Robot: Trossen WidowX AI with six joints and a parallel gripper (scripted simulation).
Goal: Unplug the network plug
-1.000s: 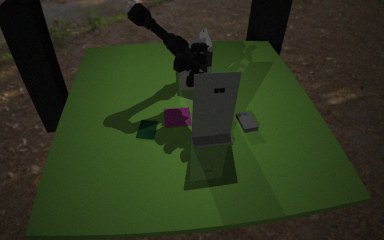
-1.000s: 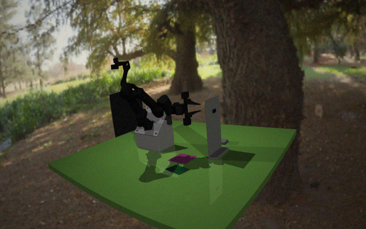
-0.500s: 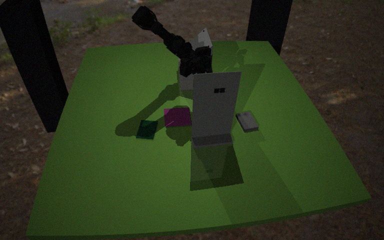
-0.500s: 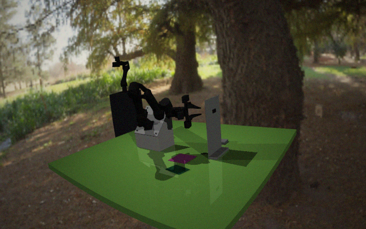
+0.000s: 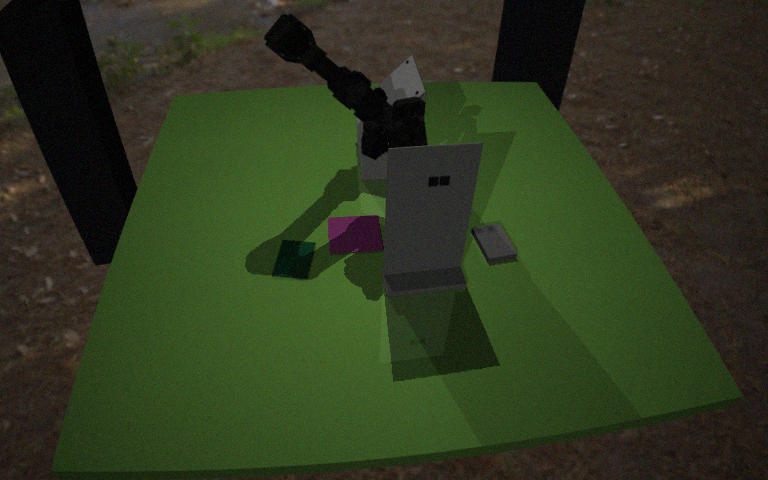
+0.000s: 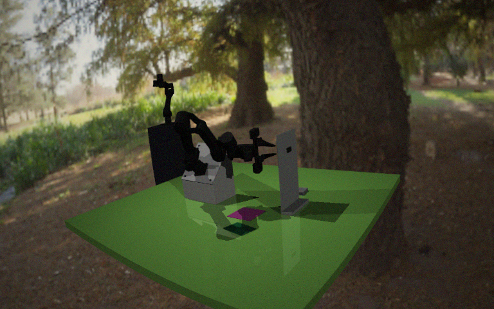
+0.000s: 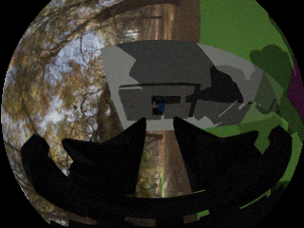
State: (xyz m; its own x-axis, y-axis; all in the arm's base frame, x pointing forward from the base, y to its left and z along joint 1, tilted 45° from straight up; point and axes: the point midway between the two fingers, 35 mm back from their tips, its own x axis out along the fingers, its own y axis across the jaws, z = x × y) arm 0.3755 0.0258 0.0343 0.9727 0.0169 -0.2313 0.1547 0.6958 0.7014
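My gripper tip is 25 cm above the magenta square, 12 cm to the left of it and 10 cm past it. Round my gripper tip: grey upright panel: 10 cm below, 6 cm ahead; dark green square: 27 cm to the right, 25 cm below, 5 cm behind; small grey block: 24 cm below, 18 cm to the left.
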